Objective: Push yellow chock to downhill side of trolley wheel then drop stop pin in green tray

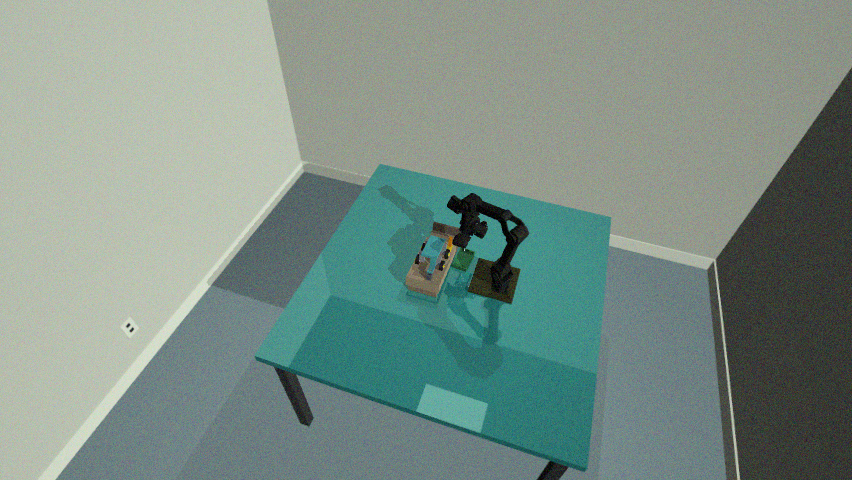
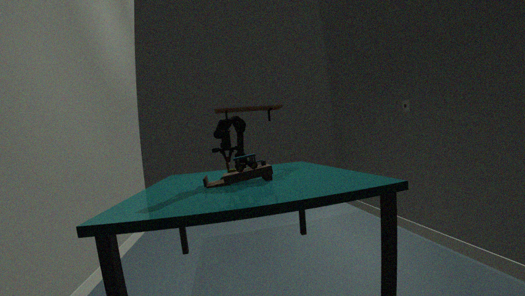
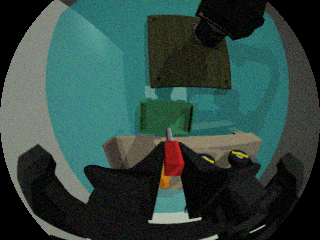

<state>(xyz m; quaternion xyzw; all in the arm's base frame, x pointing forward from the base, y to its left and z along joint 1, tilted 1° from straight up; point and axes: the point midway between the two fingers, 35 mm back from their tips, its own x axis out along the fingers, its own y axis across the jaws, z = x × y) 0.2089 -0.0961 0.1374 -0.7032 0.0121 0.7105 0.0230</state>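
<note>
Now: the green tray 130 mm below my gripper tip. The rest, counted from my gripper tip: red-headed stop pin right at my gripper tip; yellow chock 70 mm ahead, 20 mm to the left, 40 mm below; blue trolley 110 mm ahead, 110 mm to the left, 10 mm below.
</note>
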